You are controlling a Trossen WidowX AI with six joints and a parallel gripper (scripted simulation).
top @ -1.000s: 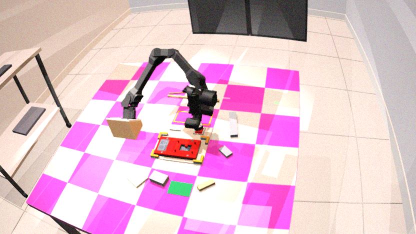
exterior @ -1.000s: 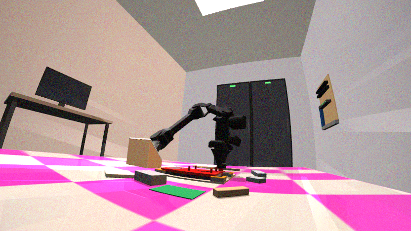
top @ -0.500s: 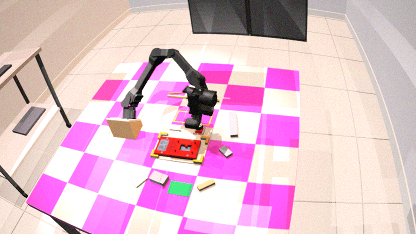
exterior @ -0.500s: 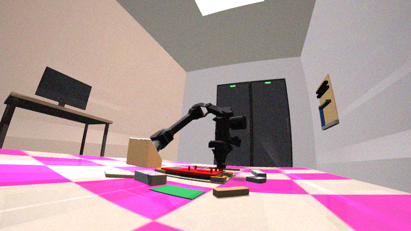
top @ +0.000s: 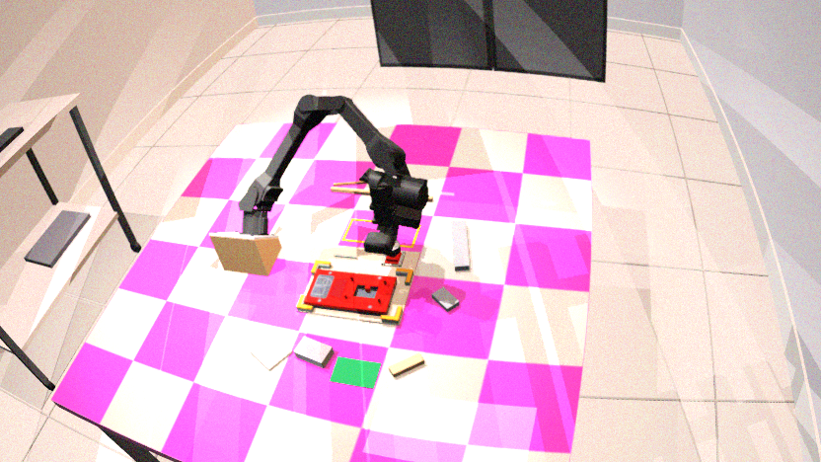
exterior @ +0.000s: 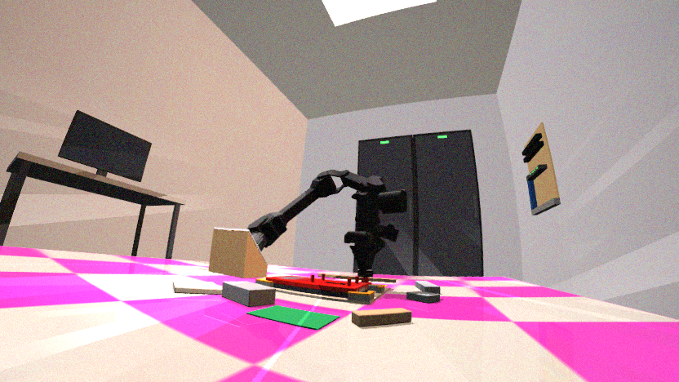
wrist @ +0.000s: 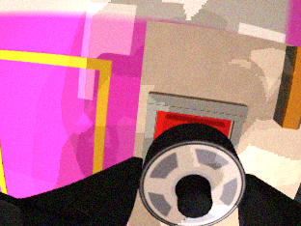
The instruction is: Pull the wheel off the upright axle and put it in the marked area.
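Right now my gripper tip is right at the wheel. Round my gripper tip: wooden stick (100 mm behind, 240 mm to the left, 30 mm below); then axle (10 mm below).
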